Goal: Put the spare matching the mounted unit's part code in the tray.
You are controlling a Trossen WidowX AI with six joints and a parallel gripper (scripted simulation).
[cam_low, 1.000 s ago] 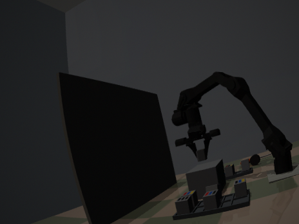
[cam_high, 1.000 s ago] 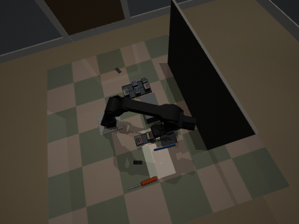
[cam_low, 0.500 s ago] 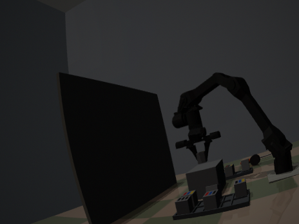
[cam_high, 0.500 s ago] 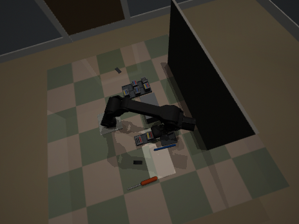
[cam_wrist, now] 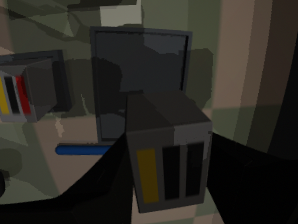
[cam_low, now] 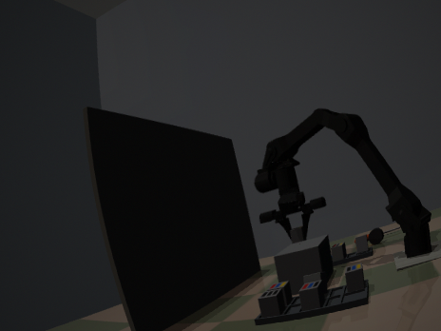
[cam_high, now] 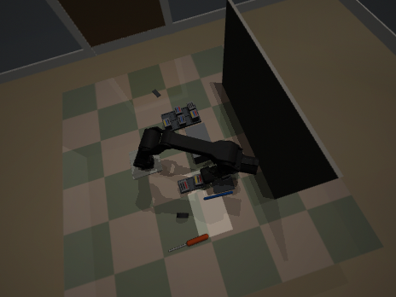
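Right now the dark flat tray is 90 mm below my gripper tip and 10 mm behind it. From my gripper tip the other things lie so: blue pen (90 mm below, 80 mm to the right, 40 mm behind); mounted unit (190 mm to the left, 80 mm behind, 40 mm below); rack (150 mm behind, 90 mm below).
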